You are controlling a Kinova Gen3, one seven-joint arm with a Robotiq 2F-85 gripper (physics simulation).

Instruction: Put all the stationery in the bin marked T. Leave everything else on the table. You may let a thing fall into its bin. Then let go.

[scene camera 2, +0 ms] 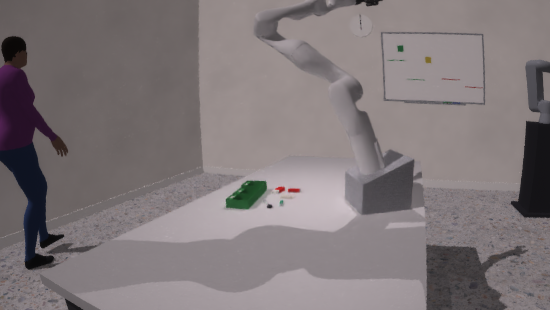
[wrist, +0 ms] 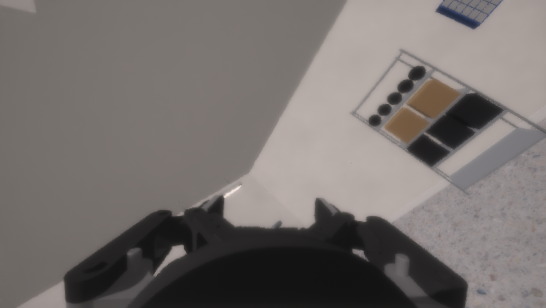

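Where they show: gripper, between the fingertips: (wrist: 269, 206); arm's base, origin of its link: (scene camera 2: 373, 168).
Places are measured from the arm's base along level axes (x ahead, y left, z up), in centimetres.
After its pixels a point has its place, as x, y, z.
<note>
A long green bin block (scene camera 2: 246, 195) @(46.0, 6.4, -10.8) with several compartments stands on the table (scene camera 2: 200, 260) @(36.7, 55.1, -13.4); no letter on it can be read. Beside it, on the robot's side, lie several small things: a red and white one (scene camera 2: 280, 189) @(38.2, -9.8, -12.3), a red one (scene camera 2: 294, 190) @(32.4, -10.3, -12.5), a pale flat one (scene camera 2: 287, 196) @(32.5, -1.6, -12.5), a small green one (scene camera 2: 281, 203) @(31.8, 7.6, -12.4) and a small black one (scene camera 2: 269, 206) @(35.1, 11.0, -12.7). They are too small to name. My gripper (wrist: 269, 206) @(-3.2, -40.9, 76.2) is open and empty. It is high above the table, partly cut off at the top of the scene view. The wrist view does not show the bin or the small things.
My arm rises from a grey base block (scene camera 2: 382, 190) @(-4.1, 8.4, -5.4) on the table's right side. A person (scene camera 2: 20, 130) in a purple top stands left of the table. Another robot arm on a black pedestal (scene camera 2: 537, 167) stands at the right. A rack (wrist: 465, 91) with boxes shows in the wrist view.
</note>
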